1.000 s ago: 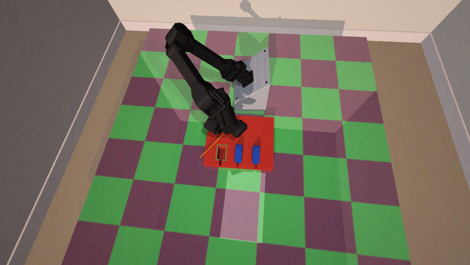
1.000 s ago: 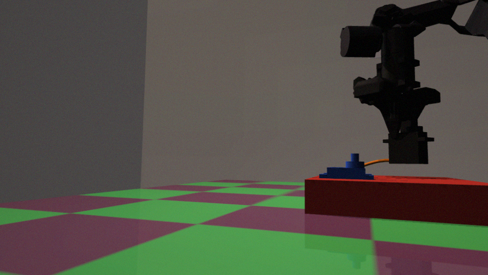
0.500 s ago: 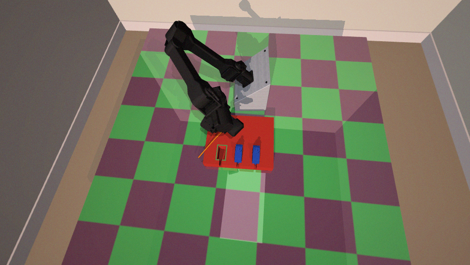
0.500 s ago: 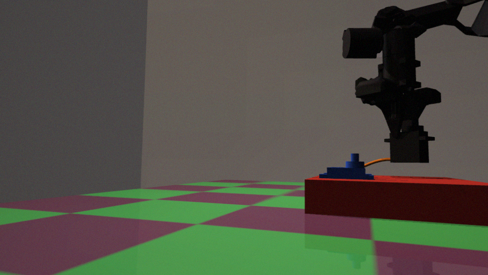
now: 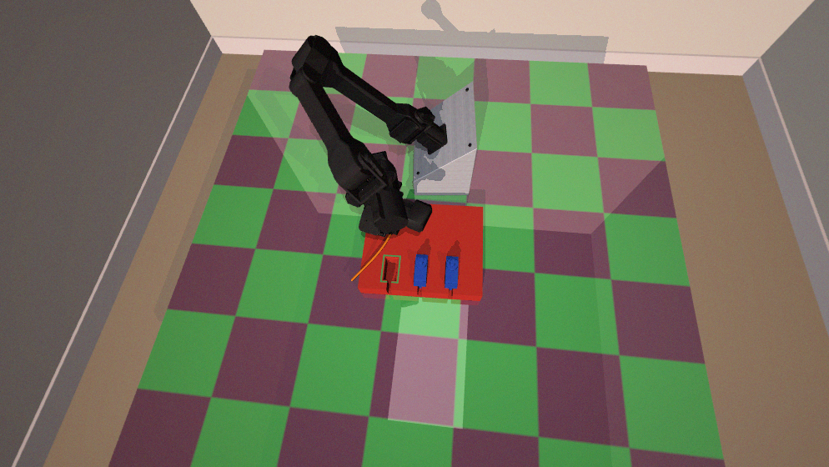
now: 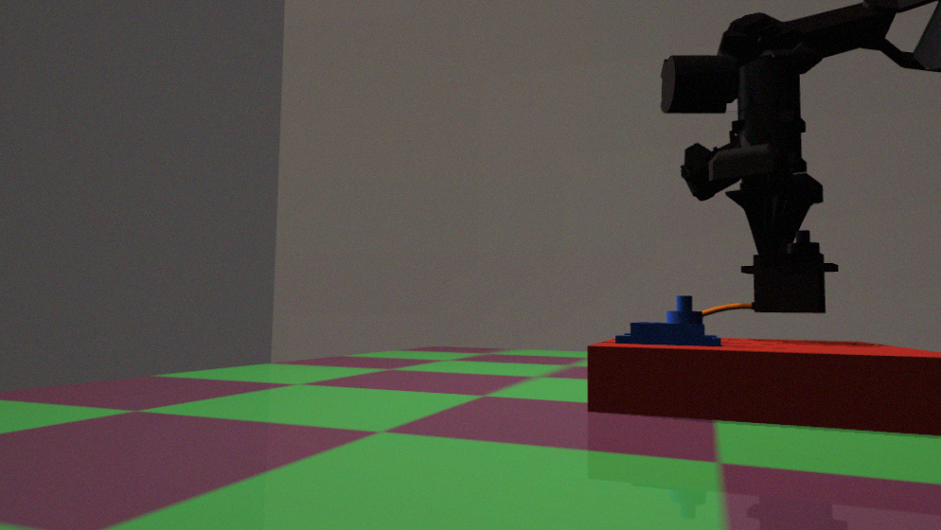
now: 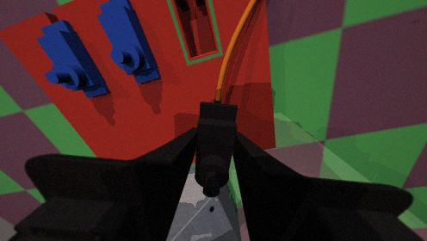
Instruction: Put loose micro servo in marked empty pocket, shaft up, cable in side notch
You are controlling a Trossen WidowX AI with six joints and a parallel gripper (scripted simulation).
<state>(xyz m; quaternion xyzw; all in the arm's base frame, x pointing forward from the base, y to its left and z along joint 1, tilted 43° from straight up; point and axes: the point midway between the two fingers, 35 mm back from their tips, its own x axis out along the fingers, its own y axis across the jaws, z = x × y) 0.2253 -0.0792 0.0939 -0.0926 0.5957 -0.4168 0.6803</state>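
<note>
My gripper tip is now 80 mm to the right of the red deck and 100 mm above it.
</note>
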